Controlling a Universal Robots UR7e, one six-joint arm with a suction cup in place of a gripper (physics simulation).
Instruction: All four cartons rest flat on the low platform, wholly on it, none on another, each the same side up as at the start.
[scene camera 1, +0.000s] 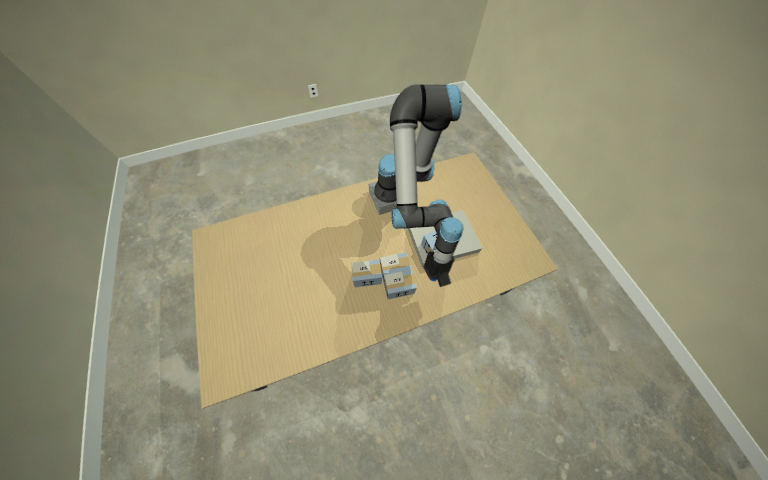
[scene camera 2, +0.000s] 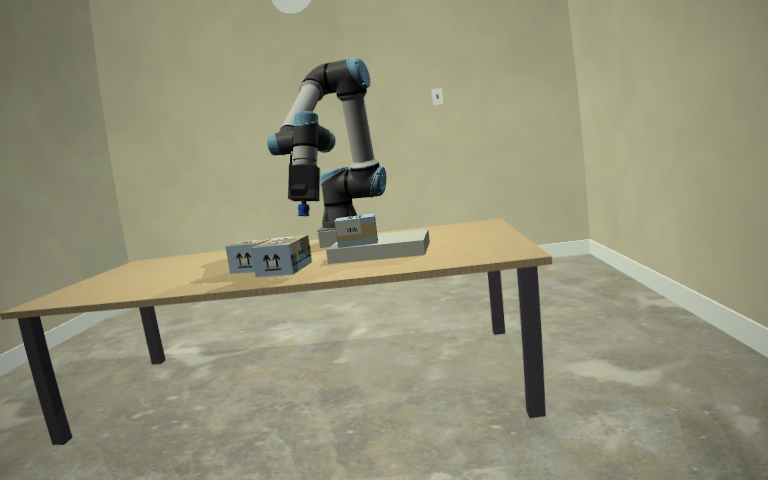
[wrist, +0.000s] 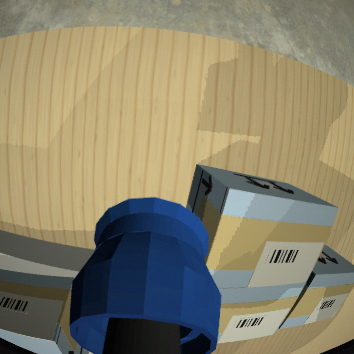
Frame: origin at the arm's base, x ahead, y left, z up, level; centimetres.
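Seen in the pictures: hand at its tool point: (scene camera 2: 303, 215) (wrist: 150, 247); arm's base at its link origin: (scene camera 1: 388, 191).
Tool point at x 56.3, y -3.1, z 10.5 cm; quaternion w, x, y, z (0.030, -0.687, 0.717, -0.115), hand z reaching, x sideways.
Pixels of each thing's top centre, then the offset from my tool point to it. Level surfaces: height alone.
- carton at its top centre: (scene camera 2: 355, 217) (scene camera 1: 440, 238) dx -17.0, dy +13.6, dz -4.1 cm
- grey low platform at its top centre: (wrist: 3, 314) (scene camera 2: 379, 238) (scene camera 1: 444, 235) dx -21.6, dy +20.5, dz -13.0 cm
- wooden table at its surface level: dz -17.8 cm
One carton (scene camera 1: 428, 242) (scene camera 2: 356, 230) (wrist: 35, 311) stands on the grey low platform (scene camera 1: 469, 244) (scene camera 2: 403, 247) (wrist: 42, 251), near its left end in scene camera 2, its label on a side face. Three cartons sit close together on the table with labels up: the front one (scene camera 1: 399, 283) (scene camera 2: 274, 260) (wrist: 272, 240), the left one (scene camera 1: 366, 275) (scene camera 2: 239, 258) (wrist: 331, 300) and the back one (scene camera 1: 390, 263) (wrist: 250, 320), mostly hidden in scene camera 2. My blue suction cup (scene camera 1: 433, 277) (scene camera 2: 303, 210) (wrist: 150, 260) is open, pointing down above the table between the three cartons and the platform, touching nothing.
The wooden table (scene camera 1: 254, 294) (scene camera 2: 481, 240) (wrist: 100, 100) carries everything; its front edge lies beyond the three cartons. The arm's base (scene camera 1: 385, 195) stands at the table's back, behind the platform and cartons. The arm's shadow falls around the three cartons.
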